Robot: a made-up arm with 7 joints.
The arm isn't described. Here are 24 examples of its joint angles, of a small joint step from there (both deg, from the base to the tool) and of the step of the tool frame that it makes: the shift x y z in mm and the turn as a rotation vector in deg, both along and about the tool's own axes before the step.
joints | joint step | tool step
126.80 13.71 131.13 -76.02 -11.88 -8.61 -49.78 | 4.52 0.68 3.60 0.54 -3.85 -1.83 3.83 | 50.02 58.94 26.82 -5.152 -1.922 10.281
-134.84 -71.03 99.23 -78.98 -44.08 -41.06 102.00 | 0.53 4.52 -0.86 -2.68 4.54 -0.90 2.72 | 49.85 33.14 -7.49 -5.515 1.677 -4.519
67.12 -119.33 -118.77 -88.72 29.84 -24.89 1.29 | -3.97 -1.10 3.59 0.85 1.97 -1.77 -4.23 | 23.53 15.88 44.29 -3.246 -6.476 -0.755
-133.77 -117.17 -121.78 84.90 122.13 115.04 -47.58 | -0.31 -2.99 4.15 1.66 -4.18 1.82 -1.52 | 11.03 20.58 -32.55 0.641 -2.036 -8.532
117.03 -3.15 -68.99 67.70 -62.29 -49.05 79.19 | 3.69 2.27 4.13 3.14 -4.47 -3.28 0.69 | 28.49 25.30 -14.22 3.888 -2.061 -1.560
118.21 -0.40 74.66 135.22 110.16 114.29 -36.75 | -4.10 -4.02 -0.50 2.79 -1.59 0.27 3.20 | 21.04 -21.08 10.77 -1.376 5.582 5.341
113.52 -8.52 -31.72 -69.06 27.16 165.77 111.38 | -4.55 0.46 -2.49 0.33 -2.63 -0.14 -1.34 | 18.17 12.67 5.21 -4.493 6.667 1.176
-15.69 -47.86 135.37 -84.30 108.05 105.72 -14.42 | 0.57 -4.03 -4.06 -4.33 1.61 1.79 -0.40 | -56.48 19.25 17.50 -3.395 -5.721 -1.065
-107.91 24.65 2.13 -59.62 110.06 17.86 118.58 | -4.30 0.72 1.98 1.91 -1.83 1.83 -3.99 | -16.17 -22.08 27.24 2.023 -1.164 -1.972
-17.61 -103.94 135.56 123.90 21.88 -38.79 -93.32 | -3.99 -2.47 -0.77 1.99 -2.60 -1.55 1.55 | -25.50 12.84 15.23 -3.533 1.644 2.605
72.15 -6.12 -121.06 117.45 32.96 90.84 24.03 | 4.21 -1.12 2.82 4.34 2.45 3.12 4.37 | 13.16 71.13 -10.84 -4.591 -0.267 1.919
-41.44 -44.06 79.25 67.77 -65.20 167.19 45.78 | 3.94 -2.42 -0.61 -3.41 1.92 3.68 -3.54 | 38.82 10.30 -26.33 6.614 -1.875 -0.819
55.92 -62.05 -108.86 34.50 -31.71 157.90 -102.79 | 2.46 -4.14 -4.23 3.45 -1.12 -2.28 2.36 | 23.54 -26.93 60.01 4.889 -1.952 1.841
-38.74 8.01 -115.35 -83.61 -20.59 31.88 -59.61 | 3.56 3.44 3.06 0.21 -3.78 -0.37 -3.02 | 19.31 81.36 26.55 -8.684 1.505 -3.476
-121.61 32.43 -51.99 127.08 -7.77 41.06 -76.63 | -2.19 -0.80 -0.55 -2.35 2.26 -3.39 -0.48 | 12.84 25.31 -11.59 -1.113 -0.662 3.395
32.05 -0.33 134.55 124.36 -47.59 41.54 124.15 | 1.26 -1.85 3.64 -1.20 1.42 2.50 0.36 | 18.89 11.11 -55.51 -5.962 -4.676 -1.893
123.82 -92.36 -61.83 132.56 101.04 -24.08 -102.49 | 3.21 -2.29 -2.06 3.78 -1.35 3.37 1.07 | -2.35 34.10 -37.23 -2.010 7.920 2.191
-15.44 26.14 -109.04 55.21 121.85 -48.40 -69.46 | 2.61 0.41 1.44 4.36 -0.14 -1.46 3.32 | 21.03 54.41 19.38 2.829 -4.138 7.106
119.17 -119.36 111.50 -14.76 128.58 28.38 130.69 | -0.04 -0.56 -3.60 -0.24 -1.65 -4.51 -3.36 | 0.69 0.85 9.37 7.977 -0.876 -4.097
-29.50 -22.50 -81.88 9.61 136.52 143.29 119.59 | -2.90 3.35 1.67 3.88 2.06 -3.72 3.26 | -27.73 41.59 47.31 -1.167 -2.209 4.099
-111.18 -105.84 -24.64 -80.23 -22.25 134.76 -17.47 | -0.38 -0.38 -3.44 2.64 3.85 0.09 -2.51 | -15.27 18.12 -13.90 -2.169 -0.791 2.205
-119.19 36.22 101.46 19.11 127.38 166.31 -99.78 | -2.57 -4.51 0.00 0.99 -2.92 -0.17 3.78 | -10.36 -29.64 68.10 3.052 4.811 5.226
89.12 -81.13 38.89 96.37 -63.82 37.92 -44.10 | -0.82 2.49 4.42 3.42 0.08 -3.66 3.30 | -25.63 -27.58 -45.15 -0.253 -0.510 0.183
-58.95 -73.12 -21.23 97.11 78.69 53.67 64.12 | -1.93 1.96 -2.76 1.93 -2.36 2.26 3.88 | -19.32 -29.94 -54.59 0.591 -4.407 5.692
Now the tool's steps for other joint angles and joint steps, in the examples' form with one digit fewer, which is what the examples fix.
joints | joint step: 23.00 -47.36 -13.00 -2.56 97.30 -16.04 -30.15 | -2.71 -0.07 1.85 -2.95 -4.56 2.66 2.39
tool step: -9.8 -3.5 -64.7 2.57 6.24 1.24
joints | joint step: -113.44 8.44 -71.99 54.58 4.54 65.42 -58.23 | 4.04 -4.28 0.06 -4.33 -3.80 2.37 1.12
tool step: -63.6 -94.1 -19.3 6.80 0.47 -3.89
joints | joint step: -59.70 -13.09 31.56 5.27 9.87 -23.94 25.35 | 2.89 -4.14 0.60 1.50 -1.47 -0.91 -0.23
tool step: -7.2 -39.9 93.8 -6.44 1.67 -0.74
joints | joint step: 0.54 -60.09 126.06 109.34 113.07 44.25 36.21 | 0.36 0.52 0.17 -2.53 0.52 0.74 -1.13
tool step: -11.3 16.4 10.1 -0.69 -0.80 -2.37
